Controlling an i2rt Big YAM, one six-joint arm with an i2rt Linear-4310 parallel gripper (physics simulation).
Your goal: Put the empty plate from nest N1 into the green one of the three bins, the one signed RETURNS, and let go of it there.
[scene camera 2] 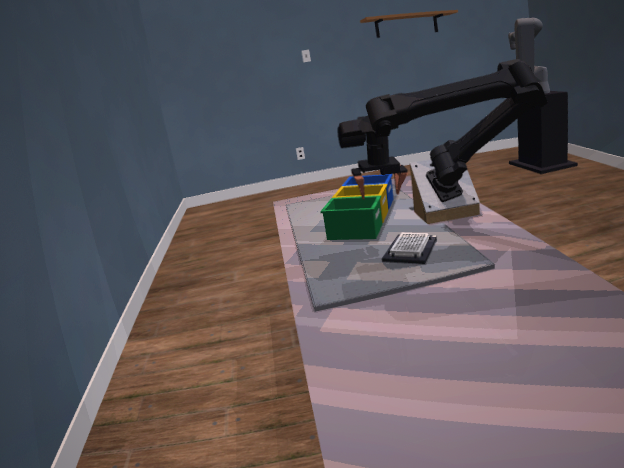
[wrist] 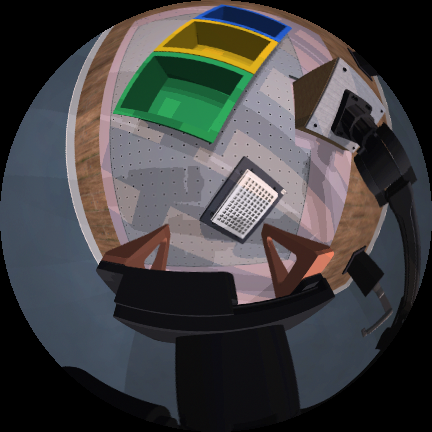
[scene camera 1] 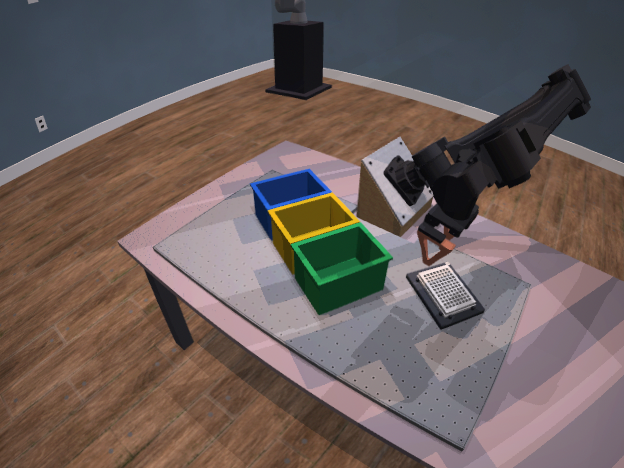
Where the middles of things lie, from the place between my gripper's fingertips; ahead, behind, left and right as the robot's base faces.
The white plate (scene camera 1: 450,296) is 6 cm behind my hand, 4 cm to the left of it and 14 cm below it. Round my hand: dark nest (scene camera 1: 442,322) (6 cm behind, 4 cm to the left, 16 cm below).
